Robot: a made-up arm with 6 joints.
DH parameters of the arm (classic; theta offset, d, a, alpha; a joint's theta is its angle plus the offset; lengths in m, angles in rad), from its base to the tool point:
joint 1: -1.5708 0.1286 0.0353 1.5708
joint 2: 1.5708 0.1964 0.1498 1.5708
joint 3: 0 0.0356 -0.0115 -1.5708
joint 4: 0 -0.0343 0.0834 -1.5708
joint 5: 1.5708 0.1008 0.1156 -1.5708
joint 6: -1.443 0 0.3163 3.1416
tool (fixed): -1.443 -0.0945 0 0
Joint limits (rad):
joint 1: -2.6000..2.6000
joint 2: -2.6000..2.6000
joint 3: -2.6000..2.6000
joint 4: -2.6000..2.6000
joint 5: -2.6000..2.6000
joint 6: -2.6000..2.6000
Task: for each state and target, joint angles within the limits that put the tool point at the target. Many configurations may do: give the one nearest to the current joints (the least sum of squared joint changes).
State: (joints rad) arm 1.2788 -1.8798 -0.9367 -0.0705 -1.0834 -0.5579
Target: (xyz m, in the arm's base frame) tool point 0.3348 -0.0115 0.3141
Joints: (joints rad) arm 1.4013 -2.0835 -0.9429 -0.4154 -1.1530 -0.4449
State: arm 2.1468 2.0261 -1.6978 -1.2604 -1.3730 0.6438
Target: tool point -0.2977 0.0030 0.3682
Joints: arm 2.4329 2.3068 -1.5516 -1.3080 -1.5017 0.5770
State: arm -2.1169 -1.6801 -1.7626 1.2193 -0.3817 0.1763
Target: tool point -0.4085 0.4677 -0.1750
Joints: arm -1.4631 -2.1061 -2.4961 1.7131 -0.1695 -0.3990
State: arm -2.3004 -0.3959 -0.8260 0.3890 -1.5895 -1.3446
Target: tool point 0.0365 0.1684 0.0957
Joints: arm -2.2086 -0.2055 -0.5547 0.3416 -1.5538 -1.9137
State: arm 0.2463 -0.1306 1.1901 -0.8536 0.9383 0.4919
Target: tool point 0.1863 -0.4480 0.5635
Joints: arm 0.8142 -1.0509 0.9614 -1.2205 0.2990 0.7202
